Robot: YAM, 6 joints.
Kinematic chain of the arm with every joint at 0, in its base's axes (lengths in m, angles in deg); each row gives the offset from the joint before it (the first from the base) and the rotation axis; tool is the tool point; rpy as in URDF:
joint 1: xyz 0 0 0.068 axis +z
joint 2: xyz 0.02 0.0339 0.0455 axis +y
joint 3: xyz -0.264 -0.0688 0 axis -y
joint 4: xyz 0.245 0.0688 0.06 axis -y
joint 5: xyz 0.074 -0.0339 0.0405 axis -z
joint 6: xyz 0.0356 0 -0.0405 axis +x
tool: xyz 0 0 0 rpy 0 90 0
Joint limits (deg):
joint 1: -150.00..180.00
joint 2: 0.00..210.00
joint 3: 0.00..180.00
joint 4: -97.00..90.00
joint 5: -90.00..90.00
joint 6: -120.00..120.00
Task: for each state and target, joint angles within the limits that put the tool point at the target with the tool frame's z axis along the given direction. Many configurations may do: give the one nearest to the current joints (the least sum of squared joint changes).
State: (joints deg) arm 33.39 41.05 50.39 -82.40 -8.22 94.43
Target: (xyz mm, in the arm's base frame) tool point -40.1 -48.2 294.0 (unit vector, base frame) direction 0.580 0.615 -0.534
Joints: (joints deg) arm 49.09 0.63 56.29 -87.96 2.04 94.43
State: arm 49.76 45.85 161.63 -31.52 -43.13 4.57
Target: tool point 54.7 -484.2 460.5 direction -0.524 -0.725 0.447
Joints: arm 99.09 40.89 179.86 5.81 -39.20 4.57
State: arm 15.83 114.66 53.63 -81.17 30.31 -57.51
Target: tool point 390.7 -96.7 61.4 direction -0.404 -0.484 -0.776
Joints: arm -11.10 139.71 95.91 -67.55 33.56 -57.51
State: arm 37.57 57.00 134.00 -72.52 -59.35 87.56
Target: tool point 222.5 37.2 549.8 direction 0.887 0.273 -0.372
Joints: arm 8.19 83.94 128.58 -66.72 -8.27 87.56
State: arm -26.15 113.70 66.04 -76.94 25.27 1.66
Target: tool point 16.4 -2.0 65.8 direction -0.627 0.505 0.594
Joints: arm -27.29 164.24 17.67 -70.41 -9.28 1.66
